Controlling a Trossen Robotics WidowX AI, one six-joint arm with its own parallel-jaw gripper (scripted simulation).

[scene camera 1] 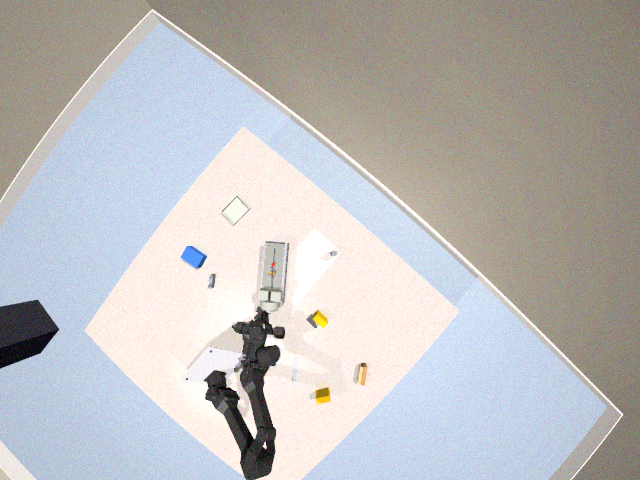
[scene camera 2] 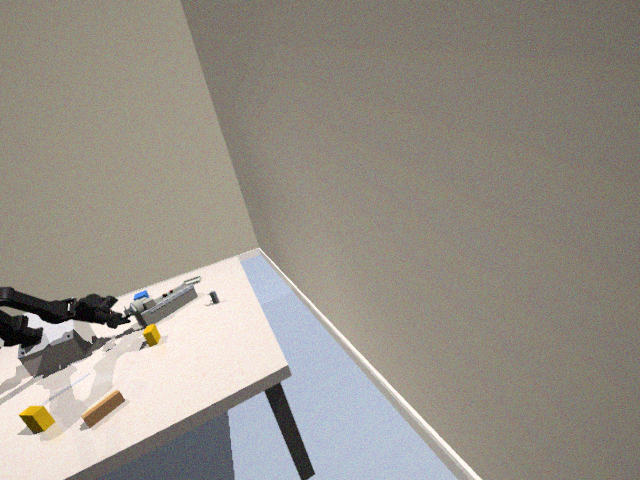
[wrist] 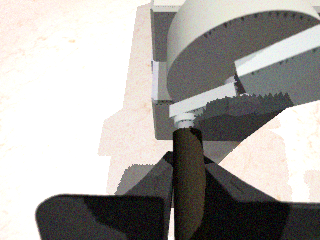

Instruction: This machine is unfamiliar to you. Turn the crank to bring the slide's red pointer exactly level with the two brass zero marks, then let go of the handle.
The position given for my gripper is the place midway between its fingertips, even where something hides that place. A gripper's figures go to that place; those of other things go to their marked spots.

Scene:
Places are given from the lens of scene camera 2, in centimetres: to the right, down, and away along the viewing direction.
my gripper (scene camera 2: 129, 321): -85, 36, 109
wooden block (scene camera 2: 93, 415): -60, 46, 63
grey slide machine (scene camera 2: 150, 311): -76, 32, 110
The marked spots on the wooden block and the grey slide machine are 51 cm apart.

